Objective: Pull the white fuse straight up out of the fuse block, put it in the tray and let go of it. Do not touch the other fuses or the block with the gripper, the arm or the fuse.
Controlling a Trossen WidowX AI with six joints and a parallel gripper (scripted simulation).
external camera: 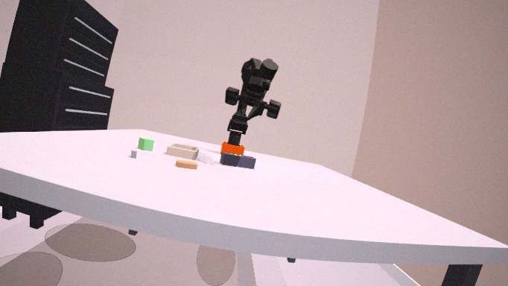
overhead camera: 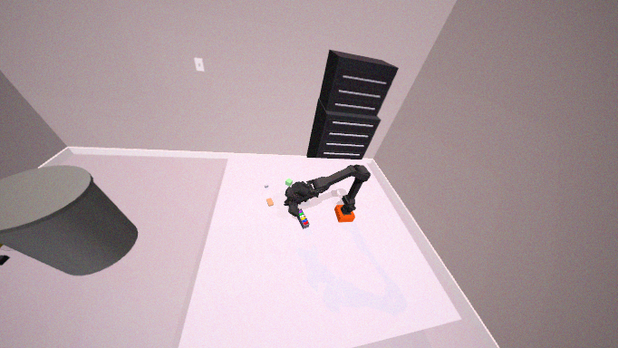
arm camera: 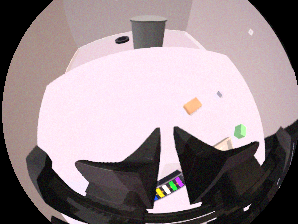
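My gripper tip is 14 cm above the white fuse, 12 cm past it and 1 cm to the right of it. The rest, counted from my gripper tip: orange block (16 cm below, 14 cm to the right, 7 cm ahead); then beige tray (18 cm to the right, 16 cm below, 14 cm behind); then grey cube (29 cm to the right, 16 cm below, 8 cm ahead).
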